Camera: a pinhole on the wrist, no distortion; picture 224 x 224 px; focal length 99.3 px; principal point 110.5 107.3 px. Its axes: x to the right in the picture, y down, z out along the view. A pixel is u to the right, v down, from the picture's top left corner.
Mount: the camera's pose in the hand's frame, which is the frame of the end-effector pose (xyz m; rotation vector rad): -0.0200 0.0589 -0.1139 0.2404 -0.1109 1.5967
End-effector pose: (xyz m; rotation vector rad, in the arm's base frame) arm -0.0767 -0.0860 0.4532 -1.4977 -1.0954 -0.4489
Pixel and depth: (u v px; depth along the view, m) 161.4 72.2 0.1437
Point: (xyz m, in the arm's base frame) 0.0153 -0.0246 0.4188
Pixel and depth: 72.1 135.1 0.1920
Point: -0.1691 -0.0575 0.4264
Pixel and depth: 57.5 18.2 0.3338
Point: -0.1124 0.1488 0.7580
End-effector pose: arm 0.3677 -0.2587 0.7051 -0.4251 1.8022 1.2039
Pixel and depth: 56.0 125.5 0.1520
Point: 0.4330 -0.2763 0.6984
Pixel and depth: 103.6 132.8 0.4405
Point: 0.6225 -0.0369 0.7043
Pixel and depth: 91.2 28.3 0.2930
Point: 0.3432 -0.1166 0.4636
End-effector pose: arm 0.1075 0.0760 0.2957 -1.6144 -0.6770 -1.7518
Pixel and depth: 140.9 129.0 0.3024
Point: 0.3044 0.1849 0.2513
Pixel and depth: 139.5 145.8 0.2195
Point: 0.2413 0.1308 0.2176
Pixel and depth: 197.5 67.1 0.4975
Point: 0.6864 0.1376 0.5329
